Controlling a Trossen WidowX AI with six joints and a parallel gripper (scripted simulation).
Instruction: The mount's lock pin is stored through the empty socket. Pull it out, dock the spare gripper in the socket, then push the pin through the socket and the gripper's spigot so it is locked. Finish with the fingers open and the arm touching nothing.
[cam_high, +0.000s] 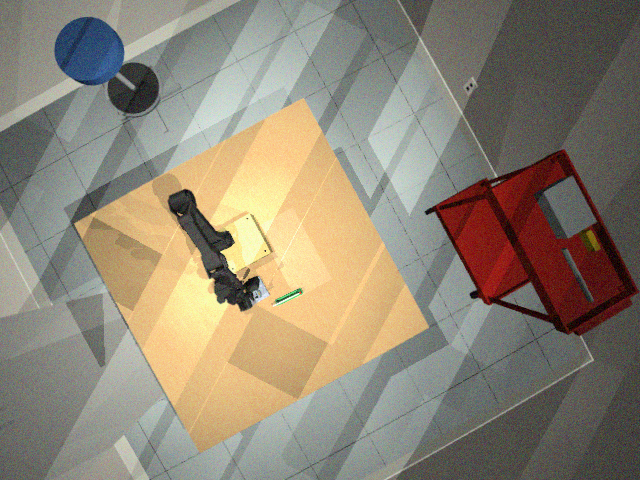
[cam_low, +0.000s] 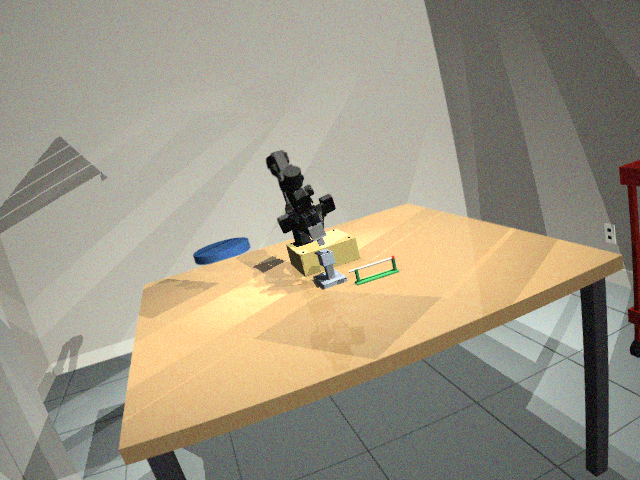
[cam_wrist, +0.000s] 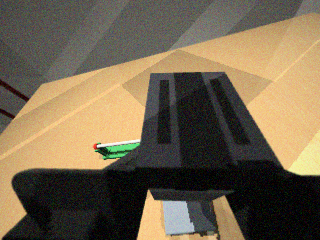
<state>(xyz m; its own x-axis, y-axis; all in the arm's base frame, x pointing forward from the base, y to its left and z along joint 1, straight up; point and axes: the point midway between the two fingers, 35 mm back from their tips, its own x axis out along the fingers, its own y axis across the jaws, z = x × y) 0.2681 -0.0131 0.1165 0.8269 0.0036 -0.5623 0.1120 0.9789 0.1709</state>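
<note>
Now: gripper tip 15 cm above the green cradle, 13 cm to the right of it and 8 cm short of it. Also, from my gripper tip: socket: 13 cm below, 2 cm behind, 1 cm to the left; spare gripper: 1 cm behind.
</note>
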